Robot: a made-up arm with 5 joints.
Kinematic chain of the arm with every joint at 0, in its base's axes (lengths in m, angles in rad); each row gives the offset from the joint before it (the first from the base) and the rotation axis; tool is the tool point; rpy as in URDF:
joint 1: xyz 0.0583 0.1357 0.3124 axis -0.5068 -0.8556 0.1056
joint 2: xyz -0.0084 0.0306 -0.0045 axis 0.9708 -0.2 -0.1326
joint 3: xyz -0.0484 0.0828 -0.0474 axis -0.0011 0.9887 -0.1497
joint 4: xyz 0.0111 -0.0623 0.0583 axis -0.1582 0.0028 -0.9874
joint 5: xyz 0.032 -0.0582 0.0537 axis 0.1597 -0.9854 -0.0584
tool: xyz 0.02 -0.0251 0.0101 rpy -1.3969 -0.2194 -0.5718
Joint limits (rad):
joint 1: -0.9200..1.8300
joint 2: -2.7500..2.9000
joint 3: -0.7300..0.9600
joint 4: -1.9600..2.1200
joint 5: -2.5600..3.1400
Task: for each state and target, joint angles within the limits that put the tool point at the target. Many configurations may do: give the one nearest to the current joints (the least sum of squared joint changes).
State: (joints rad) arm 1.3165 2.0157 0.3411 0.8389 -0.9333
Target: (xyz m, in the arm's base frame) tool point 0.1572 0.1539 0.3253
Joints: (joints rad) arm 1.8074 2.2963 0.7728 0.4759 -0.7252
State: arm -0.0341 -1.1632 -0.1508 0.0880 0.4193
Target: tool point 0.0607 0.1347 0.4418
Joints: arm -0.4828 -0.6902 -0.3685 0.3145 0.4505
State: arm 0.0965 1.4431 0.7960 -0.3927 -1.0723
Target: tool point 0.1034 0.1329 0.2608
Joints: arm -0.0782 1.4193 0.4263 -0.2864 -1.1885
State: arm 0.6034 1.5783 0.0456 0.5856 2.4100
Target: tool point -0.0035 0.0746 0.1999
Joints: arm 0.9229 1.3710 -0.2567 0.8220 2.2017
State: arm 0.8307 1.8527 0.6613 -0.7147 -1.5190
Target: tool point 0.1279 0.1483 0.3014
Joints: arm 0.6408 1.8604 0.4195 -0.4767 -1.6123
